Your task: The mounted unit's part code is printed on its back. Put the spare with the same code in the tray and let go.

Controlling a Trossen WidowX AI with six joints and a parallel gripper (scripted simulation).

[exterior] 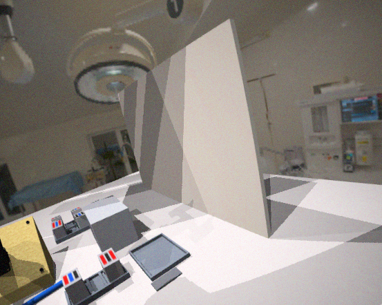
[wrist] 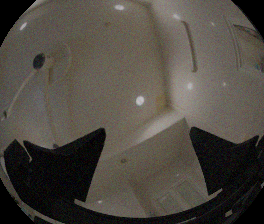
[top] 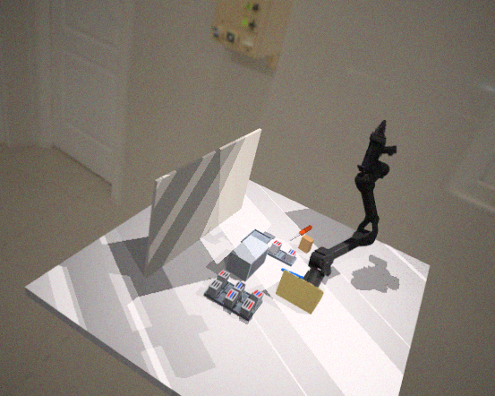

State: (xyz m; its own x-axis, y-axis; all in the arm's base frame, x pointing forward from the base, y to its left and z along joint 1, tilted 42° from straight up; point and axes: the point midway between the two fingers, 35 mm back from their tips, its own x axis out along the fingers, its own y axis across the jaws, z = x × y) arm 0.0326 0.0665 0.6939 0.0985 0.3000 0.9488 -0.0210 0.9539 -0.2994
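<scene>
Now: gripper tip 14 cm short of the spare, 67 cm to the right of it and 62 cm above it. From my gripper tip the other things lie so: brown block 11 cm ahead, 14 cm to the left, 64 cm below; blue pen 7 cm ahead, 34 cm to the left, 66 cm below; holder 17 cm ahead, 26 cm to the left, 66 cm below.
</scene>
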